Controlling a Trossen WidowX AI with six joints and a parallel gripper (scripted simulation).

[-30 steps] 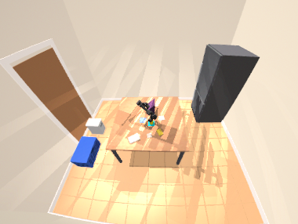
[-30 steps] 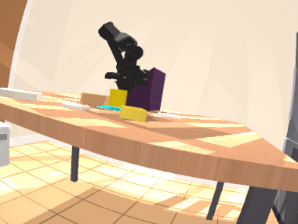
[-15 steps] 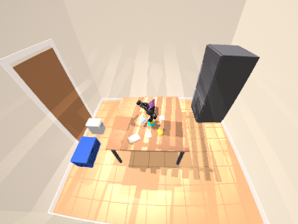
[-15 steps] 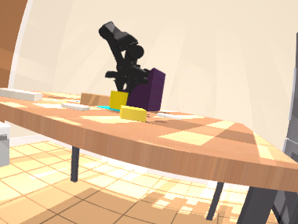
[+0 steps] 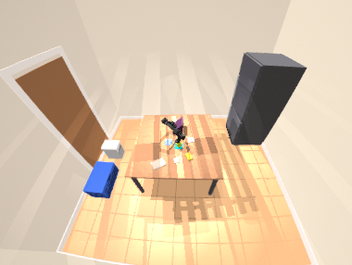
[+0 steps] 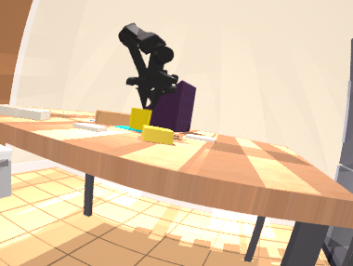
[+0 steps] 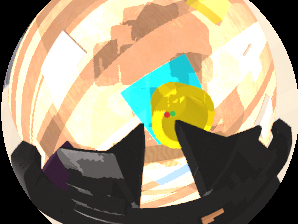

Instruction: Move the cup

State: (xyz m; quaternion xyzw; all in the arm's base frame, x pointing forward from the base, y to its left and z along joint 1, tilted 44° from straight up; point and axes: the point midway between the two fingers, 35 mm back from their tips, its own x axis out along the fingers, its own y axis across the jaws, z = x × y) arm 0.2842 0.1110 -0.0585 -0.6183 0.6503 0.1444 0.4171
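My gripper tip is now 4 cm above the yellow cup, 2 cm short of it and 1 cm to the left of it. The rest, counted from my gripper tip: pale blue pad: 18 cm to the right, 8 cm below, 2 cm behind; cyan pad: 8 cm below, 3 cm ahead, 1 cm to the right; wooden block: 10 cm to the right, 6 cm below.
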